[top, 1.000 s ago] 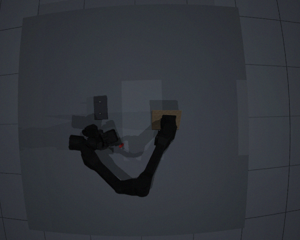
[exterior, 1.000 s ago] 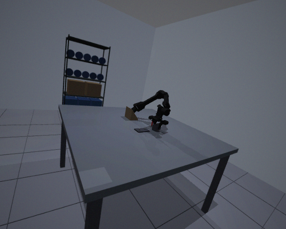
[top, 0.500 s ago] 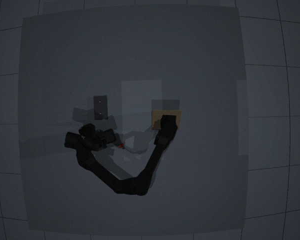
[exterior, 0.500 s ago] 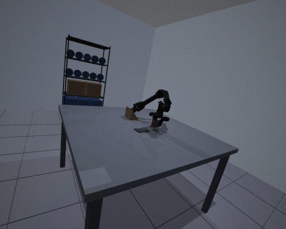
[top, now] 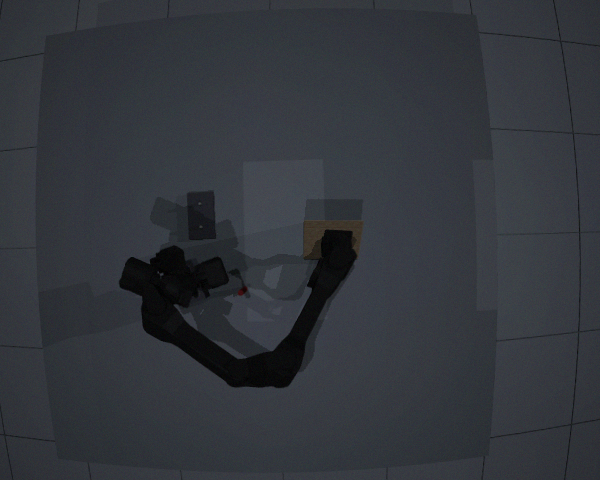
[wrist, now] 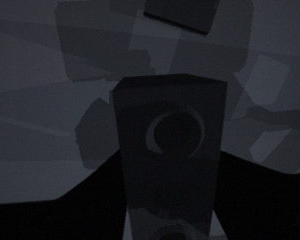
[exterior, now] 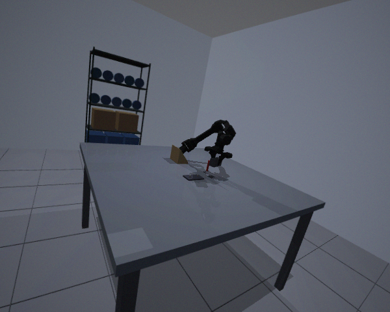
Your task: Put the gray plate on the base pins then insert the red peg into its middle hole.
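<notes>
My gripper tip is 16 cm to the left of the dark base, 8 cm above it and 1 cm short of it. The rest, counted from my gripper tip: gray plate: 3 cm above; red peg: 11 cm behind, 5 cm below, 2 cm to the left.
</notes>
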